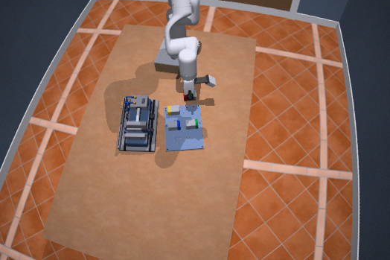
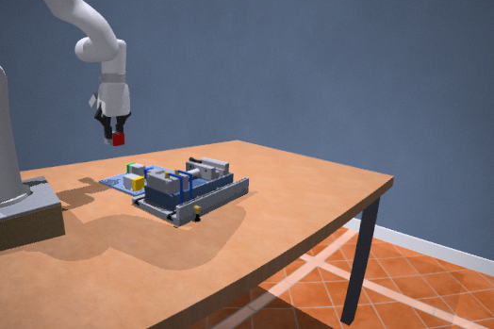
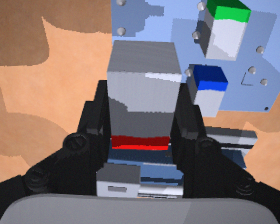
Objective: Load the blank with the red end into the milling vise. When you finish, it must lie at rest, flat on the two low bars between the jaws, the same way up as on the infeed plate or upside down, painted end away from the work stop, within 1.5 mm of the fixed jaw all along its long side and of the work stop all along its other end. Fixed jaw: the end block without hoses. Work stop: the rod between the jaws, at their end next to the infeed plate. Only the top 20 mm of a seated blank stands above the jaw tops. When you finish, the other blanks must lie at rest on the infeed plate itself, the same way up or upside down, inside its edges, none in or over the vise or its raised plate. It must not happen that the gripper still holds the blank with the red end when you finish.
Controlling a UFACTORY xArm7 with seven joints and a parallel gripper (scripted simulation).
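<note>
My hand is 2 cm above the red-ended blank. From my hand the other things lie so: green-ended blank 8 cm ahead, 3 cm to the left, 15 cm below; then yellow-ended blank 3 cm ahead, 8 cm to the right, 15 cm below; then blue-ended blank 12 cm ahead, 5 cm to the right, 15 cm below.
</note>
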